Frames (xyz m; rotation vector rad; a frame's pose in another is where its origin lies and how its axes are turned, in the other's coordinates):
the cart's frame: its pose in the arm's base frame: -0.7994 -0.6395 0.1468 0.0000 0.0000 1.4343
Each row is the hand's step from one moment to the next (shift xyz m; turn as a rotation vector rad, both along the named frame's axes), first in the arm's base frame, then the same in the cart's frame.
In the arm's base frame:
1: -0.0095 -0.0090 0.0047 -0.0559 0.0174 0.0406
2: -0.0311 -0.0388 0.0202 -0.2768 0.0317 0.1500
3: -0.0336 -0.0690 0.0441 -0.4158 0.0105 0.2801
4: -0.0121 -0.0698 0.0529 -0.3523 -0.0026 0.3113
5: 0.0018 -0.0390 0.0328 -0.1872 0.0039 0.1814
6: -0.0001 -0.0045 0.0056 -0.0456 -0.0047 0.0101
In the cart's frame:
1: -0.0102 0.0082 0.0047 0.0096 0.0577 0.0406
2: -0.0427 0.0255 0.0202 -0.0063 0.2785 0.1500
3: -0.0729 0.0239 0.0441 -0.0462 0.4134 0.2801
4: -0.0708 0.0025 0.0529 -0.0505 0.3487 0.3113
5: -0.0384 -0.0071 0.0328 -0.0216 0.1860 0.1814
6: -0.0045 -0.0005 0.0056 -0.0109 0.0445 0.0101

